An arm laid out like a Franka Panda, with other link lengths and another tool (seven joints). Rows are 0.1 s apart.
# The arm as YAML. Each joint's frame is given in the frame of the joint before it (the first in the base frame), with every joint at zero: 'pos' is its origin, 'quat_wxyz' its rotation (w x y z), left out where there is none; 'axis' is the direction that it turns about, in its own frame. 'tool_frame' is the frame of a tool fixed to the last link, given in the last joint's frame.
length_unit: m
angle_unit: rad
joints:
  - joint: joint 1
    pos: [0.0, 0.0, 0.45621]
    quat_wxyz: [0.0, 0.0, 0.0, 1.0]
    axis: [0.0, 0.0, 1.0]
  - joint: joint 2
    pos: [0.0, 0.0, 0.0]
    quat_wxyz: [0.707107, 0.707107, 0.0, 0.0]
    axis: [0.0, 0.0, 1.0]
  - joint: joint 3
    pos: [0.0, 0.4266, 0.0]
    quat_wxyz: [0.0, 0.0, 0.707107, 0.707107]
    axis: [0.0, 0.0, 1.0]
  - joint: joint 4
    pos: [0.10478, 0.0, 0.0]
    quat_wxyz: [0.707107, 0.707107, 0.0, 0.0]
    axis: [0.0, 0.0, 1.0]
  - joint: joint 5
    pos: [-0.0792, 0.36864, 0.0]
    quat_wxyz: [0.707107, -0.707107, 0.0, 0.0]
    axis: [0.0, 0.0, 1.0]
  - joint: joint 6
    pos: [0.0, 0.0, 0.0]
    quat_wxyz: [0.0, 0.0, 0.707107, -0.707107]
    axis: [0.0, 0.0, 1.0]
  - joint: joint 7
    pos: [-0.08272, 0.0, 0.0]
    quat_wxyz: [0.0, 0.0, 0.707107, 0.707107]
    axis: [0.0, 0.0, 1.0]
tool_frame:
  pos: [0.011, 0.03, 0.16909]
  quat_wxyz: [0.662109, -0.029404, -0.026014, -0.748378]
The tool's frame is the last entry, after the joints.
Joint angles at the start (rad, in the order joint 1, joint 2, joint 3, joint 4, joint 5, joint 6, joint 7):
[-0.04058 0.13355 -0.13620 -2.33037 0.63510 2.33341 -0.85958]
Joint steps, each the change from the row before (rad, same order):
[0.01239 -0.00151 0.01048 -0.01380 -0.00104 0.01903 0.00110]
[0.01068 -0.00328 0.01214 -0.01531 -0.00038 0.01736 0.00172]
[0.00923 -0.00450 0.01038 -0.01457 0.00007 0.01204 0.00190]
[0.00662 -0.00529 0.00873 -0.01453 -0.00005 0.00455 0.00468]
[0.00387 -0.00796 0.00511 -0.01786 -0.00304 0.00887 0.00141]
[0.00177 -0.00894 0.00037 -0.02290 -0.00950 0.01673 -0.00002]
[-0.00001 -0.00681 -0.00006 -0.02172 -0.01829 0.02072 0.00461]
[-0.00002 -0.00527 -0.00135 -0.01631 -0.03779 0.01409 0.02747]
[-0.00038 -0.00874 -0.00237 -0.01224 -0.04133 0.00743 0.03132]
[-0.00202 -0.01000 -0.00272 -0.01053 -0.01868 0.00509 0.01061]
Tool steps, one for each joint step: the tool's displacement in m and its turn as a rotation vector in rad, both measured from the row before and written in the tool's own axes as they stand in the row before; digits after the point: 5 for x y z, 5 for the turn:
[0.00890 0.00085 0.00648 0.00630 -0.00522 -0.01565]
[0.00955 0.00012 0.00611 0.00641 -0.00342 -0.01477]
[0.00900 -0.00069 0.00506 0.00661 -0.00050 -0.01228]
[0.00823 -0.00238 0.00457 0.00928 0.00424 -0.00629]
[0.00529 -0.00455 0.00280 0.00696 -0.00162 -0.00552]
[0.00156 -0.00751 0.00200 0.00729 -0.01041 -0.00402]
[-0.00049 -0.00756 0.00180 0.00983 -0.01697 -0.00417]
[-0.00124 -0.00708 0.00108 0.02048 -0.02070 0.00225]
[-0.00098 -0.00590 -0.00142 0.01855 -0.02008 0.00182]
[-0.00093 -0.00482 -0.00235 0.00492 -0.01095 0.00048]

